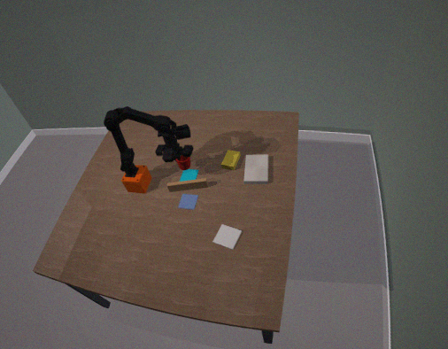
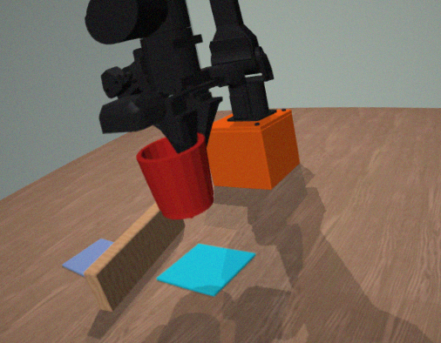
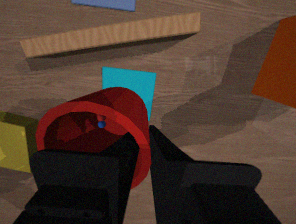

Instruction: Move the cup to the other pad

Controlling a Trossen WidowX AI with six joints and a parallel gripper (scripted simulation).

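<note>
The wooden wall is 50 mm ahead of my gripper tip, 80 mm to the right of it and 100 mm below it. The rest, counted from my gripper tip: yellow block 240 mm ahead, 130 mm to the left, 100 mm below; red cup 30 mm ahead; blue pad 80 mm ahead, 160 mm to the right, 120 mm below.
</note>
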